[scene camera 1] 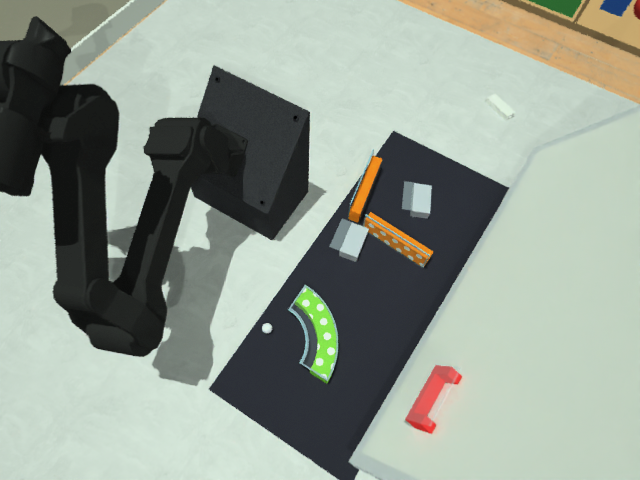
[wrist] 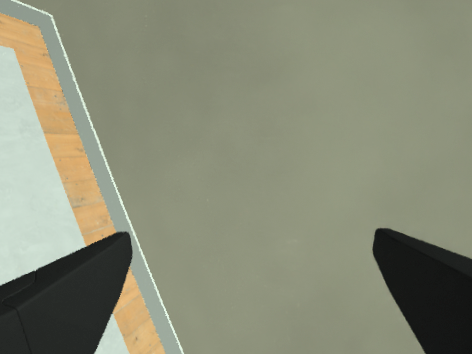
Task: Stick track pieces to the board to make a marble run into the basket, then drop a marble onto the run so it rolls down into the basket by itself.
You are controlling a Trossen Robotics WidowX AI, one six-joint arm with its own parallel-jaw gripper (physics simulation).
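Places are measured from the arm's base along level axes (x ahead, y left, z up), in centimetres.
Where they show: gripper, between the fingertips: (wrist: 253,242); arm's base, origin of its link: (scene camera 1: 224,150).
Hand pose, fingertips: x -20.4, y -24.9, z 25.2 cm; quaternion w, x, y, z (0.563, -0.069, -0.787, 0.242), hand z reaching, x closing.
Note:
Things, the pixels of their top centre, and the offset from my fingertips. "*": a spot on its surface instead. Level surfaces: height alone.
- dark mat, height of its surface: dz -38.8 cm
- curved green track piece, a spot on its surface: (scene camera 1: 326,335) * dx +47.9, dy +10.6, dz -36.6 cm
- white marble, centre of its top: (scene camera 1: 266,326) dx +39.1, dy +7.1, dz -37.1 cm
- red bracket-shaped piece, a spot on its surface: (scene camera 1: 428,397) * dx +63.7, dy +6.8, dz -23.2 cm
- small white block, centre of its top: (scene camera 1: 501,104) dx +54.2, dy +71.2, dz -37.9 cm
My gripper (wrist: 253,242) is open and empty in the wrist view, pointing past the table edge; its fingertips do not show in the scene view. On the dark mat (scene camera 1: 279,403) lie a curved green track piece (scene camera 1: 326,335) with white dots and two straight orange track pieces, one (scene camera 1: 366,189) near the mat's left edge and a dotted one (scene camera 1: 398,240) beside it. A white marble (scene camera 1: 266,328) rests at the mat's left edge, left of the green piece. The pale board (scene camera 1: 537,320) rises along the mat's right side, with a red bracket-shaped piece (scene camera 1: 428,397) on it. I cannot make out which thing is the basket.
Two light grey blocks (scene camera 1: 420,199) (scene camera 1: 353,241) are by the orange pieces. A black wedge-shaped base (scene camera 1: 253,149) stands left of the mat. A small white block (scene camera 1: 499,106) lies behind the mat. The wooden table edge (wrist: 70,165) shows at left in the wrist view.

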